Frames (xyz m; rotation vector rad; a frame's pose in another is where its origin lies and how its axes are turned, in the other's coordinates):
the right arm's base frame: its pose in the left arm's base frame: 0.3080 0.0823 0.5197 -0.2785 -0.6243 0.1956
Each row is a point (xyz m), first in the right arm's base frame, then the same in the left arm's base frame.
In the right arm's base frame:
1: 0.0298 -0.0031 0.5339
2: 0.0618 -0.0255 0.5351
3: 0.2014 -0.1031 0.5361
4: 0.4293 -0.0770 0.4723
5: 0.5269 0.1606 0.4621
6: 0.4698 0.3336 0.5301
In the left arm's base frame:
1: 0.0121 0.1924 0.9513
2: 0.0390 0.1799 0.9768
3: 0.1568 0.1435 1.0783
4: 0.3737 0.2155 1.1452
5: 0.4345 0.4636 1.1160
6: 0.3317 0.6254 1.0832

